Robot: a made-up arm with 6 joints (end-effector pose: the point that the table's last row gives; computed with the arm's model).
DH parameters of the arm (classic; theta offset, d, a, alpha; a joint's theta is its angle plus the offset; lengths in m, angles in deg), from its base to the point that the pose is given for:
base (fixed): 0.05 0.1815 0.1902 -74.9
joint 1: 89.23 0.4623 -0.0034 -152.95
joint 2: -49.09 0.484 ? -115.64
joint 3: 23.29 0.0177 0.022 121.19
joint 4: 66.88 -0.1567 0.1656 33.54
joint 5: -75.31 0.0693 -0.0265 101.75
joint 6: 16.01 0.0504 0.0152 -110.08
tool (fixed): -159.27 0.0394 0 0
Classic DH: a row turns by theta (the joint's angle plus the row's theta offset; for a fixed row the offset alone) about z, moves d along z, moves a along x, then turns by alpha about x.
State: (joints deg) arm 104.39 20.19 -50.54 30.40 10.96 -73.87
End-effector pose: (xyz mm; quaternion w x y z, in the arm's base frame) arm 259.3 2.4 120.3 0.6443 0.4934 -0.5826 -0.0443
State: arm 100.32 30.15 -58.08 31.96 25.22 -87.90
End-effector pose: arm 305.5 7.8 119.8 0.3854 0.5265 -0.7565 0.0429
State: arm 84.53 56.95 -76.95 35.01 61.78 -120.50
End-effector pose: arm 430.5 20.9 226.0 0.4223 -0.5676 0.6896 -0.1545
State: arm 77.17 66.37 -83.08 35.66 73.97 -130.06
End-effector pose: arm 444.9 22.2 300.3 0.6254 -0.5771 0.4927 -0.1816
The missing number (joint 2, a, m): -0.2596
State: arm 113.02 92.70 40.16 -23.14 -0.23 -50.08
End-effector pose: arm 471.4 220.1 418.0 0.6289 0.2076 -0.4651 -0.5874
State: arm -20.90 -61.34 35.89 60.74 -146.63 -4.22
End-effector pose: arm 237.4 49.4 -122.0 0.3443 -0.6612 0.0186 0.6663
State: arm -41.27 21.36 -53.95 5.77 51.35 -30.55
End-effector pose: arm 154.1 -41.5 179.0 0.0130 -0.2037 -0.8671 0.4543
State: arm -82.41 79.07 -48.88 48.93 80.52 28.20
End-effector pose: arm -106.0 92.6 103.5 0.2951 0.9037 0.2596 0.1696
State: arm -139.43 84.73 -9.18 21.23 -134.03 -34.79
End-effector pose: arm 124.2 145.4 -106.5 0.2738 -0.3093 0.5374 -0.7353
